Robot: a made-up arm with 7 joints.
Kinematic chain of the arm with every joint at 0, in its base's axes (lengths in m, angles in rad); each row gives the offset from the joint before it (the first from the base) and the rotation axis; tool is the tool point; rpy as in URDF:
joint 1: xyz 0 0 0.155 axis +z
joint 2: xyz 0 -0.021 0.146 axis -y
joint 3: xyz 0 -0.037 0.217 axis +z
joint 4: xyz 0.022 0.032 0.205 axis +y
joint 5: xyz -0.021 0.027 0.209 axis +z
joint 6: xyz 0 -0.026 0.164 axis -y
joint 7: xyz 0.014 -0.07 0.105 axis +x
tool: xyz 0 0 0 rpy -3.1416 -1.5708 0
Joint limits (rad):
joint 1: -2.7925..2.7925
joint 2: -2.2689..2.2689
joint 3: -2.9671..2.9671
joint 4: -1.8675..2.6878
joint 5: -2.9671..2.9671
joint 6: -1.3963..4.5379
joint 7: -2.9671..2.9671
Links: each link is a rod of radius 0.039 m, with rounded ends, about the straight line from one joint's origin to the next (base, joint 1, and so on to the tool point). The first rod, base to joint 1, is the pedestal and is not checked.
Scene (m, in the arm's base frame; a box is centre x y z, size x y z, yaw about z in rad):
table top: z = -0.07
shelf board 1: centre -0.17 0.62 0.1 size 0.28 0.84 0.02 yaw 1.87
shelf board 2: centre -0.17 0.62 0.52 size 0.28 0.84 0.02 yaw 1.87
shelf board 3: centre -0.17 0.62 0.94 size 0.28 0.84 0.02 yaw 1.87
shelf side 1: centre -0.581 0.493 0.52 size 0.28 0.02 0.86 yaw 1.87
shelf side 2: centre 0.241 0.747 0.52 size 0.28 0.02 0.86 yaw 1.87
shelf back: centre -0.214 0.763 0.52 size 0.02 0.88 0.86 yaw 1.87
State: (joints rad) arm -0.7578 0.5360 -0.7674 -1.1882 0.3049 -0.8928 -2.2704
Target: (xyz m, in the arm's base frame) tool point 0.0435 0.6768 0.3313
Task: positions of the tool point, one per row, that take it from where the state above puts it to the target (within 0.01 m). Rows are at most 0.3 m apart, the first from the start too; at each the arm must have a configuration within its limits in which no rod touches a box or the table.
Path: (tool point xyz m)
1: -0.0465 0.5309 0.7513
2: 0.1711 0.4518 0.7455
3: 0.3247 0.2910 0.7298
4: 0.2328 0.4352 0.5260
5: 0.1141 0.4480 0.3313
6: 0.0910 0.5361 0.3333
7: 0.0653 0.6129 0.3332
8: 0.0435 0.6768 0.3313

